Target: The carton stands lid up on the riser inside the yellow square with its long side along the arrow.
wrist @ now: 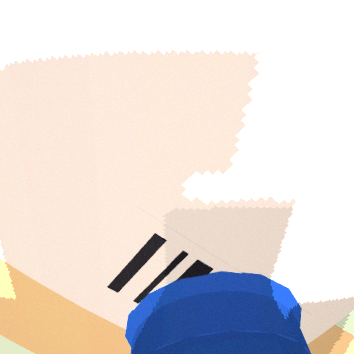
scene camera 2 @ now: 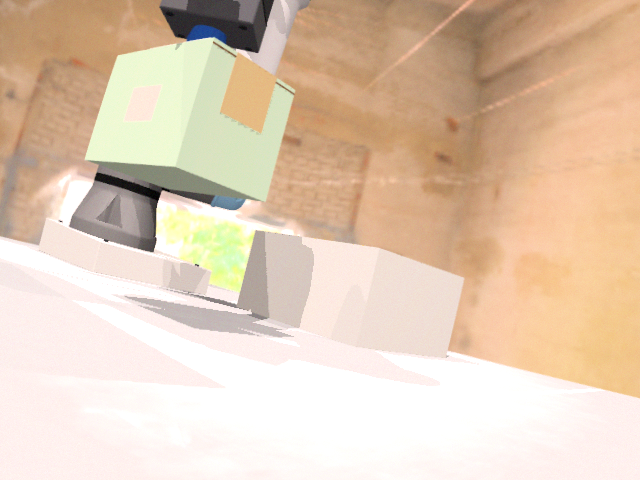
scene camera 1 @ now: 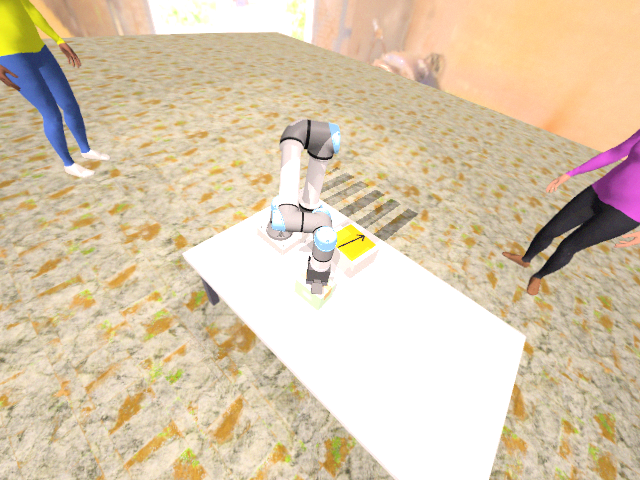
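The pale green carton (scene camera 1: 307, 295) (scene camera 2: 160, 134) hangs from my suction gripper (scene camera 1: 316, 289) (scene camera 2: 206, 34) (wrist: 215, 312), clear of the table. Its lid faces up under the blue cup. Tan tape runs over its edge in scene camera 2, and a pale pink patch shows on another side. In the wrist view, black bars show on its top beside the cup. The off-white riser (scene camera 1: 361, 263) (scene camera 2: 336, 289) stands beside the carton, lower than it. The yellow square (scene camera 1: 356, 251) with a black arrow (scene camera 1: 351, 241) lies on the riser's top. The carton's long side cannot be told surely.
The white table (scene camera 1: 413, 361) (scene camera 2: 310, 423) carries the riser and the arm's base (scene camera 1: 279, 233) (scene camera 2: 116, 222). The base stands near the riser. A person in yellow and blue (scene camera 1: 43, 93) stands at the far left; a person in magenta and black (scene camera 1: 578, 206) is beyond the table at the right.
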